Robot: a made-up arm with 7 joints. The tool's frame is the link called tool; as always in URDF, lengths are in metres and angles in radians.
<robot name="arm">
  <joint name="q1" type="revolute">
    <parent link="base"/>
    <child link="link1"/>
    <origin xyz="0 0 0" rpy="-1.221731 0 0"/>
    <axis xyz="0 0 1"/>
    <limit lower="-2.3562" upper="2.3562"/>
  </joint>
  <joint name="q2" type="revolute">
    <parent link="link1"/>
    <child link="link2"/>
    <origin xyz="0 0 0" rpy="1.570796 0 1.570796"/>
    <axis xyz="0 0 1"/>
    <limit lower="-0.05" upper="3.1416"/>
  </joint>
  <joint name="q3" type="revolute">
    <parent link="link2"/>
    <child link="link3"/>
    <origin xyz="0 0 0" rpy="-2.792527 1.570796 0"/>
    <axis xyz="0 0 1"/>
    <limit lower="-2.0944" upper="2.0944"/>
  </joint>
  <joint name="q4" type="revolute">
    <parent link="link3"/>
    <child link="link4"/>
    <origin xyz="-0.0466 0 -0.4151" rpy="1.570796 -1.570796 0"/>
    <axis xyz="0 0 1"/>
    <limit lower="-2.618" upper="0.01"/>
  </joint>
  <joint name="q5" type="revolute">
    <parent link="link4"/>
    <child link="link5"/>
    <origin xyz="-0.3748 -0.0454 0" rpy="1.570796 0 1.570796"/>
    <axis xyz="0 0 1"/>
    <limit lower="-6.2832" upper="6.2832"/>
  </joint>
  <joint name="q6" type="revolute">
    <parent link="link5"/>
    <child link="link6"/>
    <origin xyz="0 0 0" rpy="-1.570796 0 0"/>
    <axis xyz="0 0 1"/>
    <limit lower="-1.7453" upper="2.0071"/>
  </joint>
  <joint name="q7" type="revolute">
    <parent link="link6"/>
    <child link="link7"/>
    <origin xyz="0 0 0" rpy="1.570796 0 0"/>
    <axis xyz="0 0 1"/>
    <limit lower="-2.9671" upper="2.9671"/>
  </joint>
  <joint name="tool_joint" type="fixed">
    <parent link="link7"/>
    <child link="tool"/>
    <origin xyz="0 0 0" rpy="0 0 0"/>
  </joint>
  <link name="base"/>
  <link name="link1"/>
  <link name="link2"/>
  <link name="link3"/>
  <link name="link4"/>
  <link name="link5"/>
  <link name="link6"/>
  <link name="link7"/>
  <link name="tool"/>
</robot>
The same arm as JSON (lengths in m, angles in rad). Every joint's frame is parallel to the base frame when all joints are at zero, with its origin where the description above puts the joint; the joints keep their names.
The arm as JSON. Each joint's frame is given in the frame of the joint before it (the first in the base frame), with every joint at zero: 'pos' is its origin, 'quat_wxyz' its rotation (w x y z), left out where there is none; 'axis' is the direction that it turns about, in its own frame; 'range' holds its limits. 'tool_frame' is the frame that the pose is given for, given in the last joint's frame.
{"length_unit": "m", "angle_unit": "rad", "joints": [
  {"joint": "q1", "pos": [0.0, 0.0, 0.0], "axis": [0.0, 0.9397, 0.342], "range": [-2.3562, 2.3562]},
  {"joint": "q2", "pos": [0.0, 0.0, 0.0], "axis": [1.0, 0.0, 0.0], "range": [-0.05, 3.1416]},
  {"joint": "q3", "pos": [0.0, 0.0, 0.0], "axis": [0.0, 0.0, 1.0], "range": [-2.0944, 2.0944]},
  {"joint": "q4", "pos": [0.0466, 0.0, -0.4151], "axis": [0.0, 1.0, 0.0], "range": [-2.618, 0.01]},
  {"joint": "q5", "pos": [-0.0454, 0.0, -0.3748], "axis": [0.0, 0.0, 1.0], "range": [-6.2832, 6.2832]},
  {"joint": "q6", "pos": [0.0, 0.0, 0.0], "axis": [0.0, 1.0, 0.0], "range": [-1.7453, 2.0071]},
  {"joint": "q7", "pos": [0.0, 0.0, 0.0], "axis": [0.0, 0.0, 1.0], "range": [-2.9671, 2.9671]}
], "tool_frame": {"pos": [0.0, 0.0, 0.0], "quat_wxyz": [1.0, 0.0, -0.000001, 0.0]}}

